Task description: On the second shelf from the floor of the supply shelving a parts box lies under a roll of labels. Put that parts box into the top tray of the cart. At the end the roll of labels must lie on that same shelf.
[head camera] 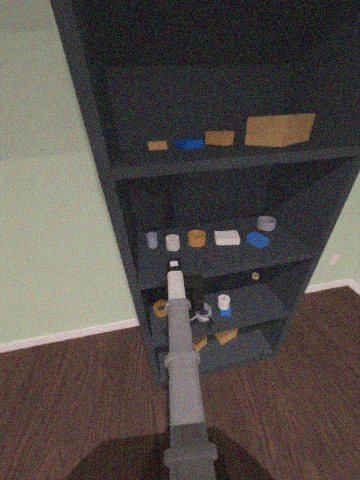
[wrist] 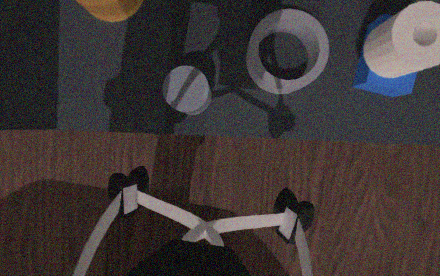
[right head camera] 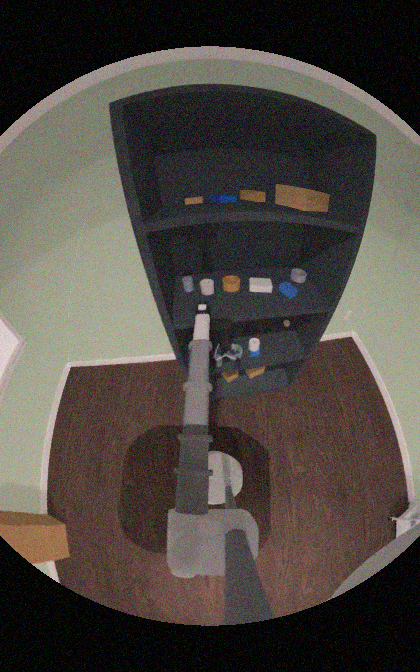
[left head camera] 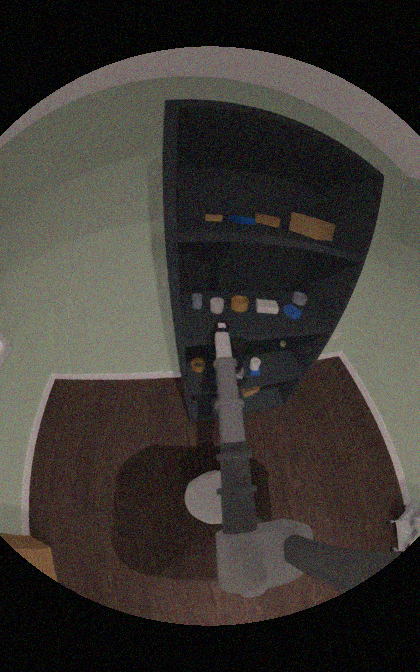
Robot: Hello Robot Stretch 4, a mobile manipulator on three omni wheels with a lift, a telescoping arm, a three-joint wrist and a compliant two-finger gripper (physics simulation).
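Frame: origin at the robot's base, x ahead, y left, z up, level; centimetres.
Seen in the pictures: gripper, fingertip midpoint: (head camera: 196, 326) (wrist: 211, 194).
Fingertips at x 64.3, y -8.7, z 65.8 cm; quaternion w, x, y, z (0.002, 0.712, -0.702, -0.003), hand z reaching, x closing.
Observation:
Offsets run from my fingertips to a thing's top centre. "pt": to the spot under its first point.
The blue parts box {dx +19.1, dy -20.5, dz -11.2 cm} (head camera: 226, 312) (left head camera: 255, 372) (right head camera: 254, 353) (wrist: 387, 87) lies on the second shelf from the floor, partly hidden under the white roll of labels {pt dx +17.2, dy -18.6, dz -4.9 cm} (head camera: 223, 301) (left head camera: 255, 363) (right head camera: 254, 344) (wrist: 405, 42). The roll lies on its side on top of the box. My gripper (right head camera: 228, 353) (wrist: 211, 194) is open with nothing between its fingers. In the wrist view it is over the floor in front of the shelf edge, to the left of the box and roll. The cart cannot be made out for certain.
On the same shelf, a grey cylinder {dx +9.9, dy +5.2, dz -8.2 cm} (wrist: 187, 89), a grey ring {dx +17.1, dy -6.5, dz -10.4 cm} (wrist: 318, 47) and an orange roll {dx +23.1, dy +19.0, dz -10.2 cm} (head camera: 156, 309) (wrist: 112, 11) stand left of the box. The shelving (head camera: 125, 250) has a shelf board above, holding several items. A white object (left head camera: 407, 530) (right head camera: 407, 527) is at the right edge.

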